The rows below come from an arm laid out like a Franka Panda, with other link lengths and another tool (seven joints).
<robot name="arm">
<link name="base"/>
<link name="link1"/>
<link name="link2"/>
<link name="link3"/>
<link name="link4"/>
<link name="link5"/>
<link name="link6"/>
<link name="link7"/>
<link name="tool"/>
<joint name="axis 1" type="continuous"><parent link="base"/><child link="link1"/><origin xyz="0 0 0.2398"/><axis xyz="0 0 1"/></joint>
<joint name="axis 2" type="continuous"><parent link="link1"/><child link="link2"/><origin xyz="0 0 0"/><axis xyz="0 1 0"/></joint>
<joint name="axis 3" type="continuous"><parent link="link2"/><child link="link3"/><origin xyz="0 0 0.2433"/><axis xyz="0 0 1"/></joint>
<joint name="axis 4" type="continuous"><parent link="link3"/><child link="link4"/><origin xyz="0.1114 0 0"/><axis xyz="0 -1 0"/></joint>
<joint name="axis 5" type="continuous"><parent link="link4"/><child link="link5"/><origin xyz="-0.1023 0 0.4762"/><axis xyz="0 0 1"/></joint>
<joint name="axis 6" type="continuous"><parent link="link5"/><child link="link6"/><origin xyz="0 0 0"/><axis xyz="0 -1 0"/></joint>
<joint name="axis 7" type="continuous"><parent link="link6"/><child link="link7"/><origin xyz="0.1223 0 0"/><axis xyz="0 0 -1"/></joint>
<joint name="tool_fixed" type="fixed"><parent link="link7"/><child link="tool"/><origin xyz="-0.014 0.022 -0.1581" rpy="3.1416 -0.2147 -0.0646"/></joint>
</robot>
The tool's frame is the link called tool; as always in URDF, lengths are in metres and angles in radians. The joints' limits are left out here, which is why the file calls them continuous.
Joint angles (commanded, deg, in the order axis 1, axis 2, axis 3, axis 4, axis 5, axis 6, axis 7), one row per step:
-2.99 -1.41 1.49 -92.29 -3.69 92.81 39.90
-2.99 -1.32 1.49 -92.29 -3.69 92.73 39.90
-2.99 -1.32 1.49 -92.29 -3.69 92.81 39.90
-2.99 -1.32 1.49 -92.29 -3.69 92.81 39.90
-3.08 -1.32 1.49 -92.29 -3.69 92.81 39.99
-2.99 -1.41 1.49 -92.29 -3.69 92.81 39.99
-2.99 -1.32 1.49 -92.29 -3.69 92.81 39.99
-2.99 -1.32 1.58 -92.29 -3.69 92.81 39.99
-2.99 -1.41 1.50 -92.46 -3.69 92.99 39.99
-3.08 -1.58 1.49 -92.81 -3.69 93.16 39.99
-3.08 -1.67 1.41 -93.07 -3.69 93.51 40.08
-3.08 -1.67 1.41 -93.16 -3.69 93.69 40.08
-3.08 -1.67 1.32 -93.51 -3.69 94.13 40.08
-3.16 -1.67 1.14 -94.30 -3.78 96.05 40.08
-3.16 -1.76 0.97 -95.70 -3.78 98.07 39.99
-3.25 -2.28 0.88 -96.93 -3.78 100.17 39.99
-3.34 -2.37 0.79 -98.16 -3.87 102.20 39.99
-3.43 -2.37 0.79 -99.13 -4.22 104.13 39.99
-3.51 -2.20 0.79 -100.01 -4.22 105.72 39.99
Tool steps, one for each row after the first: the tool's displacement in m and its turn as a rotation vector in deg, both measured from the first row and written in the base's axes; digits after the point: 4 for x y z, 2 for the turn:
0.0001 0.0000 -0.0013 0.01 0.17 -0.01
0.0003 0.0000 -0.0011 0.00 0.09 0.00
0.0003 0.0000 -0.0011 0.00 0.09 0.00
0.0003 -0.0011 -0.0011 0.01 0.08 -0.18
0.0000 0.0000 0.0000 0.00 -0.01 -0.09
0.0003 0.0000 -0.0011 0.01 0.08 -0.09
0.0003 0.0011 -0.0011 0.01 0.08 0.00
0.0003 0.0001 -0.0014 0.00 -0.02 -0.07
-0.0001 -0.0011 -0.0026 0.00 -0.01 -0.16
0.0003 -0.0020 -0.0035 0.00 -0.19 -0.30
0.0006 -0.0020 -0.0040 0.00 -0.28 -0.29
0.0014 -0.0031 -0.0067 0.00 -0.37 -0.35
0.0055 -0.0064 -0.0107 -0.12 -1.49 -0.48
0.0086 -0.0084 -0.0199 -0.13 -2.19 -0.43
0.0107 -0.0103 -0.0216 -0.18 -3.58 -0.47
0.0136 -0.0126 -0.0289 -0.29 -4.46 -0.51
0.0168 -0.0143 -0.0348 -0.66 -5.40 -0.41
0.0195 -0.0151 -0.0426 -0.66 -5.93 -0.38

